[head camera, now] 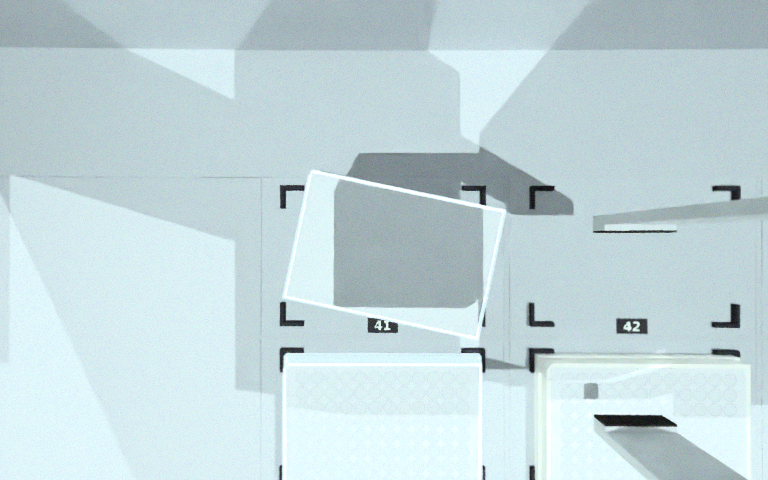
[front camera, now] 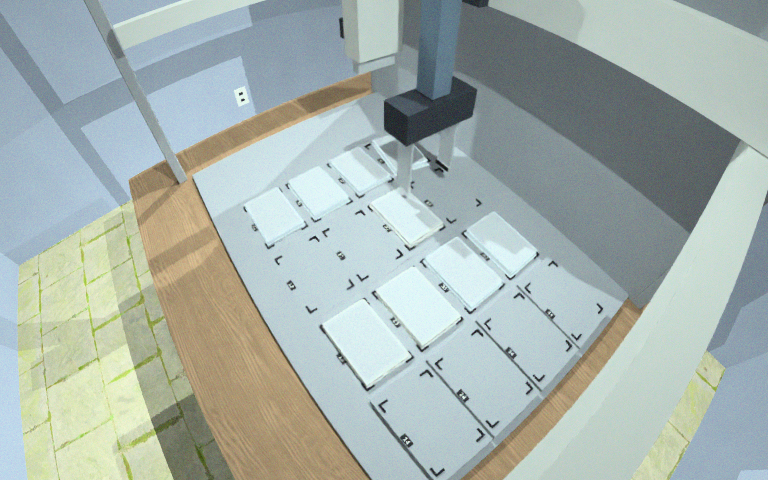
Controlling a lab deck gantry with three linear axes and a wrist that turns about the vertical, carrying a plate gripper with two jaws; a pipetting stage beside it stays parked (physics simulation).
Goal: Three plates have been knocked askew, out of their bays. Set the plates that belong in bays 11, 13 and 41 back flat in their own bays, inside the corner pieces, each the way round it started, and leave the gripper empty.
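Places are measured from the robot's base along level axes (x back, y right, z up), in centimetres.
Where they show: gripper, fingertip midpoint: (head camera: 627, 323) (front camera: 424, 176); robot's base at its link origin: (front camera: 245, 208).
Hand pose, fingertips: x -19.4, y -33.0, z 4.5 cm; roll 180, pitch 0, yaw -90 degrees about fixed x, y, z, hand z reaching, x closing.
Note:
Things, the pixels of their centre, and the offset from my fingertips. "pt": a spot on its surface instead.
- bay 41 plate at the middle of its body: (head camera: 393, 253) (front camera: 399, 152) dx +12.4, dy -3.5, dz -3.6 cm
- bay 11 plate at the middle of its body: (front camera: 273, 214) dx +13.1, dy +28.7, dz -3.8 cm
- bay 13 plate at the middle of its body: (front camera: 365, 341) dx -19.8, dy +28.7, dz -3.8 cm
- bay 21 at a spot on its surface: (front camera: 318, 191) pt dx +12.1, dy +18.2, dz -3.0 cm
- bay 31 at a spot on its surface: (head camera: 382, 441) (front camera: 356, 168) pt dx +13.0, dy +8.1, dz -3.0 cm
- bay 32 at a spot on its surface: (head camera: 572, 452) pt dx +1.3, dy +8.7, dz -3.0 cm
- bay 23 at a spot on its surface: (front camera: 419, 305) pt dx -20.2, dy +18.1, dz -3.0 cm
- bay 33 at a spot on its surface: (front camera: 463, 272) pt dx -20.1, dy +7.9, dz -3.0 cm
- bay 43 at a spot on its surface: (front camera: 501, 243) pt dx -20.1, dy -2.6, dz -3.1 cm
The bay 41 plate (front camera: 386, 151) (head camera: 396, 254) lies askew over its bay in the head view, turned clockwise, its right end crossing the corner pieces. In the front view it is partly hidden behind a jaw. The bay 11 plate (front camera: 275, 216) sits square among its corner pieces at the left, and the bay 13 plate (front camera: 367, 342) sits square in its bay nearer the front. My gripper (front camera: 424, 180) (head camera: 634, 325) is open and empty, raised above the deck. In the head view its jaws are right of the bay 41 plate, over bays 42 and 32.
Plates stand in bay 21 (front camera: 318, 191), bay 31 (front camera: 360, 169) (head camera: 382, 441), bay 32 (front camera: 406, 217) (head camera: 572, 452), bay 23 (front camera: 419, 305), bay 33 (front camera: 463, 272) and bay 43 (front camera: 501, 243). The parked pipetting stage (front camera: 372, 31) hangs behind the gripper.

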